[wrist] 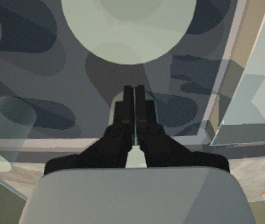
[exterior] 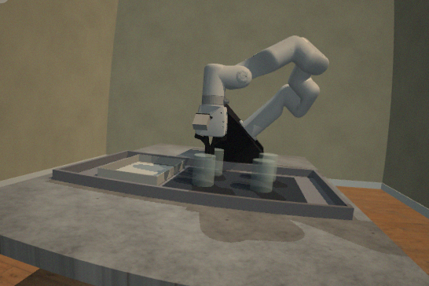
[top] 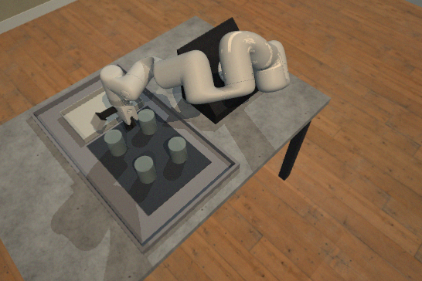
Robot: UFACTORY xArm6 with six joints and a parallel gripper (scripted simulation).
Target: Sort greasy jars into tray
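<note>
The dark mat lies 10 cm to the left of my hand and 9 cm below it. From my hand the other things lie so: cream tray (22 cm to the right, 9 cm below, 2 cm ahead).
</note>
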